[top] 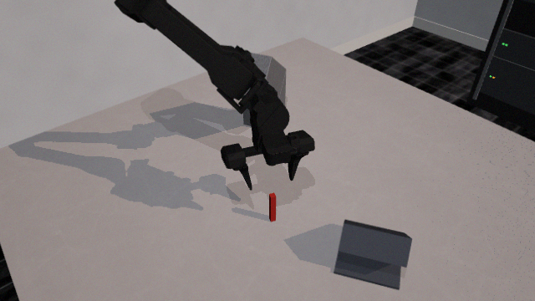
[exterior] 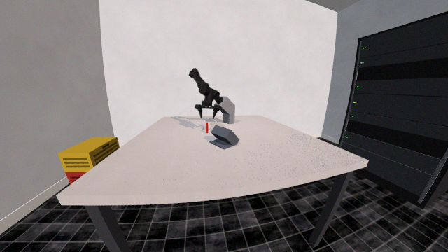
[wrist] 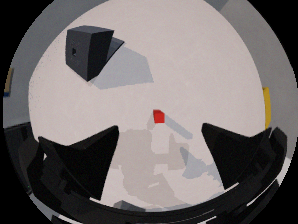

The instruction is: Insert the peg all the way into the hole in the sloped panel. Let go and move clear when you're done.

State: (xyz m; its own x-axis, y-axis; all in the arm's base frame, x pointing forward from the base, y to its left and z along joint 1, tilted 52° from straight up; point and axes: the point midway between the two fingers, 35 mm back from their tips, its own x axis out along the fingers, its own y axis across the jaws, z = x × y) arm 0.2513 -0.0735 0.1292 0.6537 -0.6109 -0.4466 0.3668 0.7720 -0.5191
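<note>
Now: hand 20 mm short of the red peg, 10 mm to the left of it and 100 mm above it.
</note>
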